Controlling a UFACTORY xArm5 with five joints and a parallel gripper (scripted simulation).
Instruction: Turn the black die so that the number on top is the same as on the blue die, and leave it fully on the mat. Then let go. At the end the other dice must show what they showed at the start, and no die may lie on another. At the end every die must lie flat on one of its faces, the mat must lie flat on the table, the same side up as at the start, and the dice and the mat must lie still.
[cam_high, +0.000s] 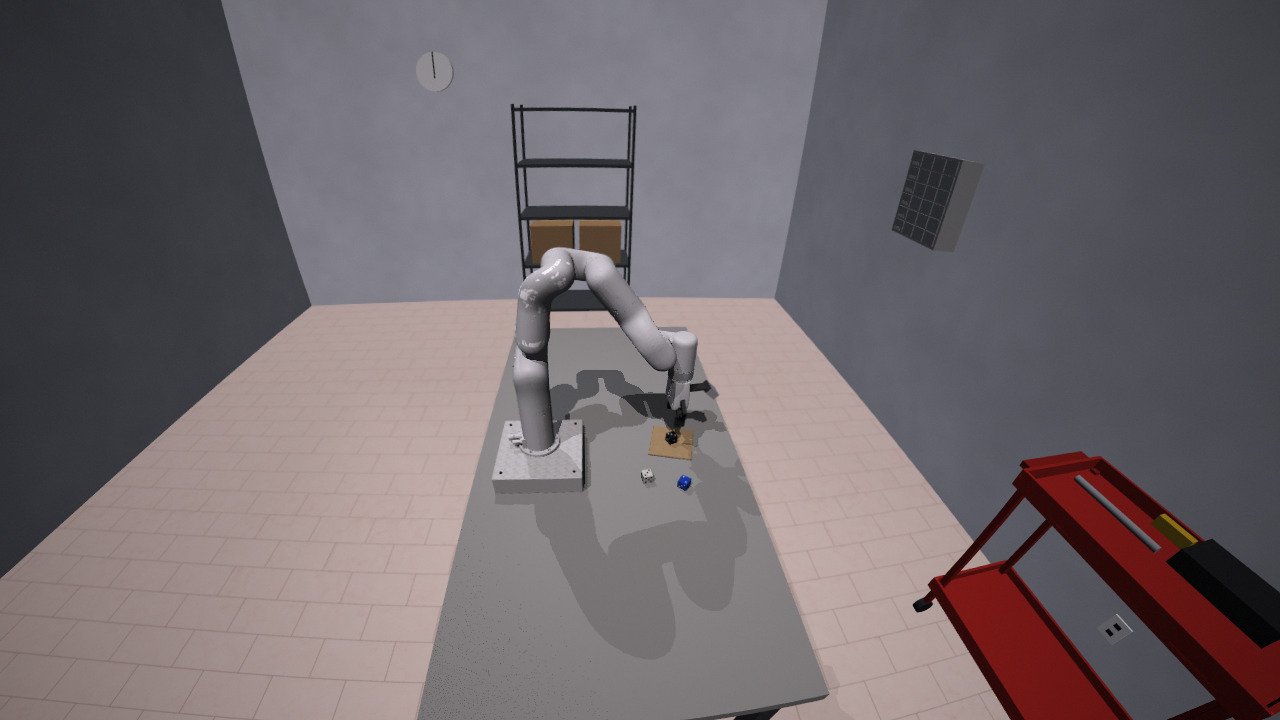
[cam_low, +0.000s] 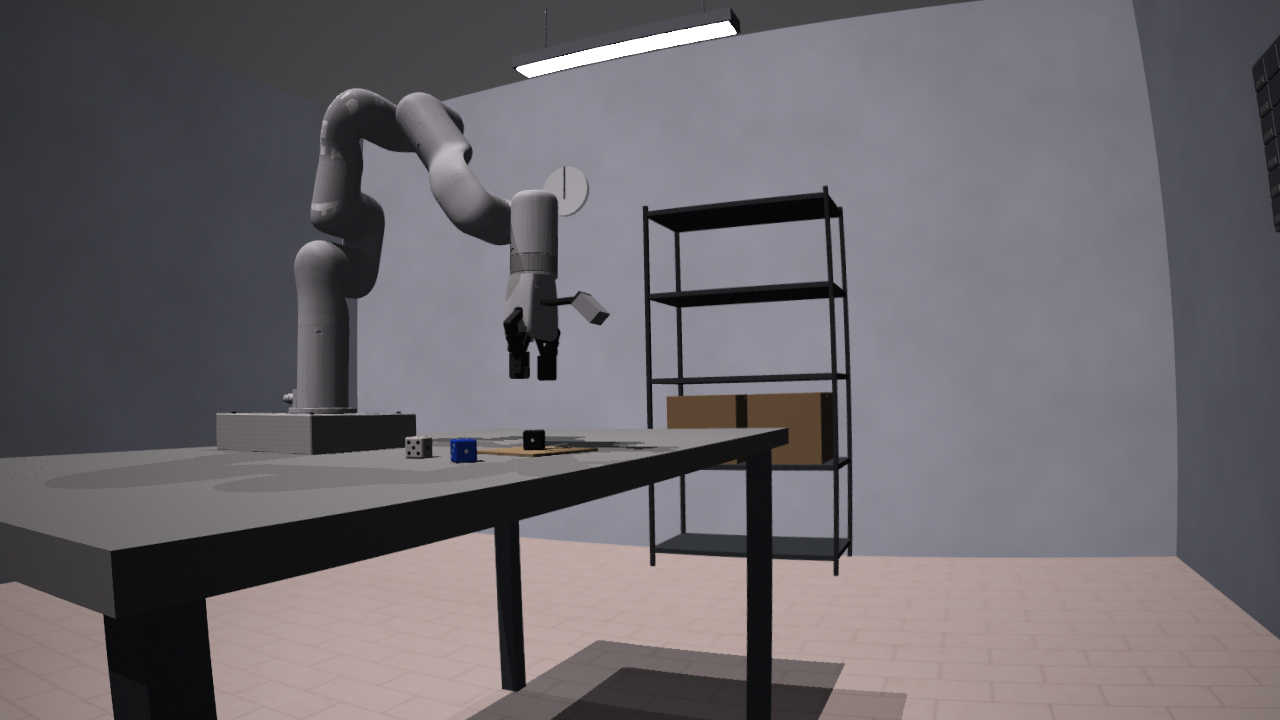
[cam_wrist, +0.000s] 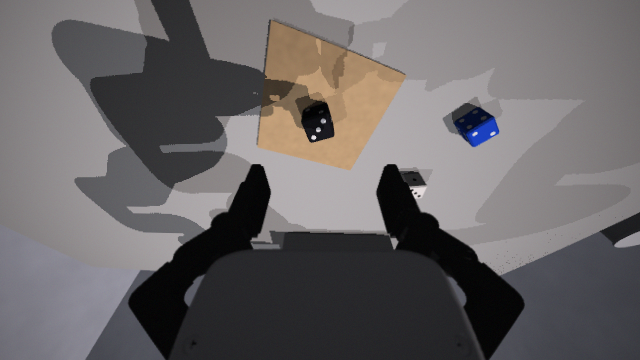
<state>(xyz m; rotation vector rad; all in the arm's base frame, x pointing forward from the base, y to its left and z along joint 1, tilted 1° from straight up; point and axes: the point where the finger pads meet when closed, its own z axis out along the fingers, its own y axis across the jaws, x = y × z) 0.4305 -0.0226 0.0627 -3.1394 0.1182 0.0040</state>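
Now: hand 100 mm above the black die. Also, from my hand: blue die: 20 mm behind, 190 mm to the right, 110 mm below; white die: 130 mm behind, 140 mm to the right, 110 mm below; tan mat: 120 mm below.
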